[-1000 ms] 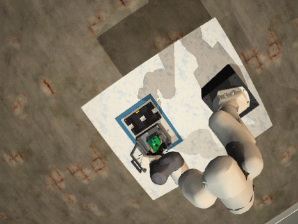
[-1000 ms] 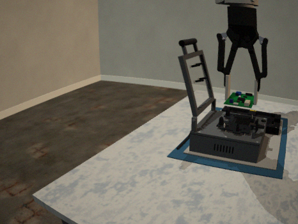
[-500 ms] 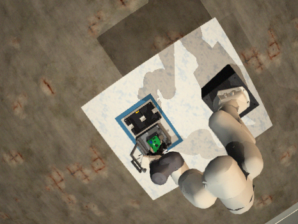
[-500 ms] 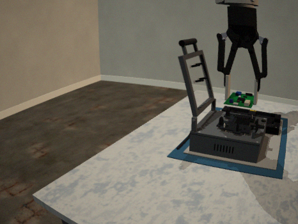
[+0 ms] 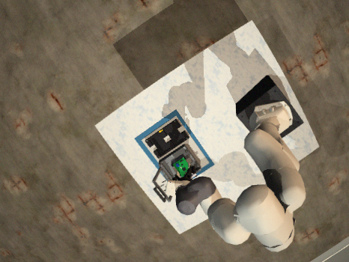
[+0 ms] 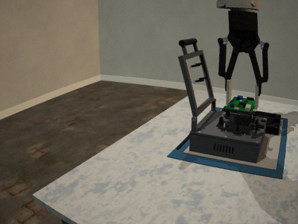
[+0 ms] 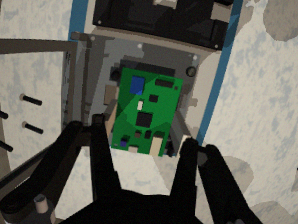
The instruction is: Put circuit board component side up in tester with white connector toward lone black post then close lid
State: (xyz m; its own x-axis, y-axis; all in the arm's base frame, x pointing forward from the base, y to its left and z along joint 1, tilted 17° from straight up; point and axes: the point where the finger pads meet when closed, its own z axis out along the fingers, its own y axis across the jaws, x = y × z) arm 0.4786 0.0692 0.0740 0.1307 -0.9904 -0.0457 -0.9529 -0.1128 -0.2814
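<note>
Now: the tester nest 1 cm ahead of my hand, 1 cm to the left of it and 7 cm below it. The rest, counted from my hand: tester lid: 13 cm ahead, 2 cm to the left, 4 cm above; then green circuit board: 2 cm below.
</note>
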